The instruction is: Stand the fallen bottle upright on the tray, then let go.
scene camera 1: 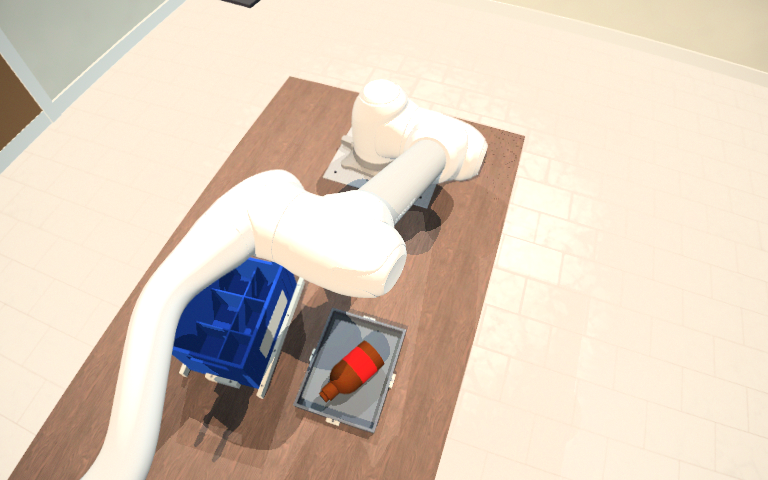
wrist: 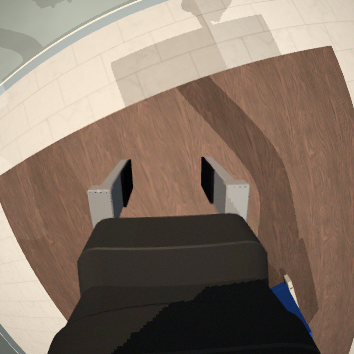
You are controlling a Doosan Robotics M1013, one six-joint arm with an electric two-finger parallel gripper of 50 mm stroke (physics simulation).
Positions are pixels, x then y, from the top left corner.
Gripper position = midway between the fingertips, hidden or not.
The gripper shows in the wrist view [166,172]; in scene camera 1 it is out of frame. A brown bottle shows in scene camera 1 [364,361].
